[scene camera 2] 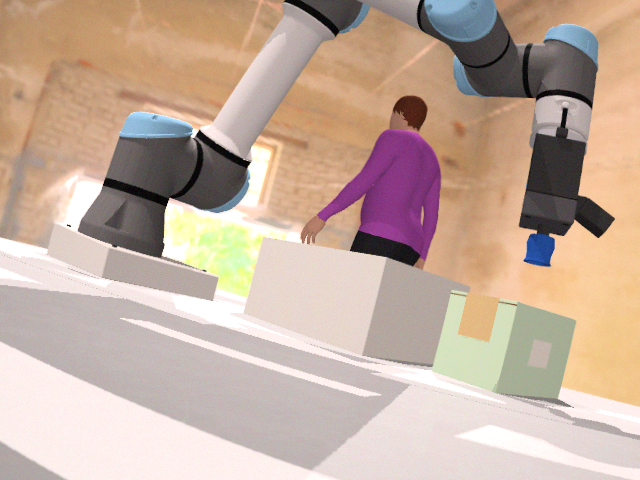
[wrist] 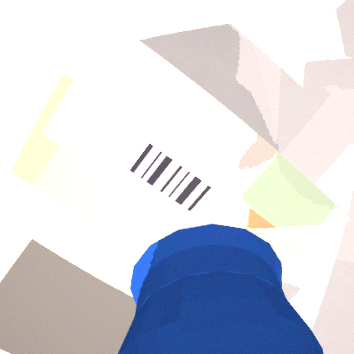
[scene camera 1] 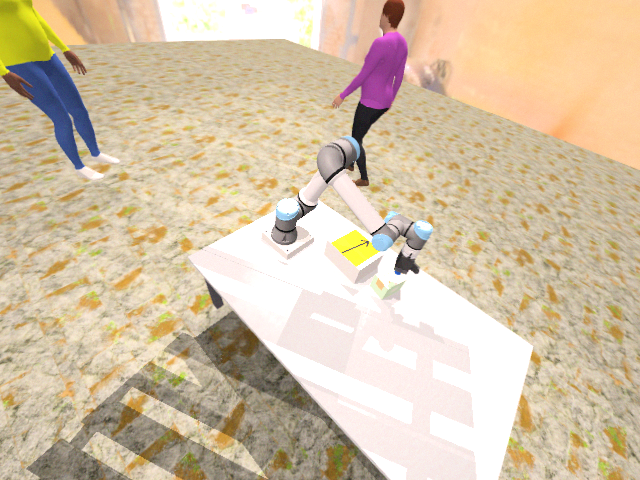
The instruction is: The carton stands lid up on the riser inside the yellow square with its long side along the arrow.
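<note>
A pale green carton (scene camera 1: 393, 289) (scene camera 2: 478, 356) (wrist: 290, 195) stands on the table beside the riser, its barcode face up and orange tape on one side. In the wrist view its top is washed out by light. The riser (scene camera 1: 368, 267) (scene camera 2: 315, 294) (wrist: 65, 300) is a light grey block. On its top lie the yellow square (scene camera 1: 359, 256) and a dark arrow (scene camera 1: 355, 247). My gripper, a blue suction cup (scene camera 1: 397, 272) (scene camera 2: 538, 263) (wrist: 212, 242), is open and holds nothing. It hangs over the carton, with a gap between them in scene camera 2.
The arm's base plate (scene camera 1: 287, 251) (scene camera 2: 160, 279) stands on the white table (scene camera 1: 248, 279) on the other side of the riser. A person in a purple top (scene camera 1: 383, 72) (scene camera 2: 400, 186) stands behind the table. Another in a yellow top (scene camera 1: 25, 31) stands farther left.
</note>
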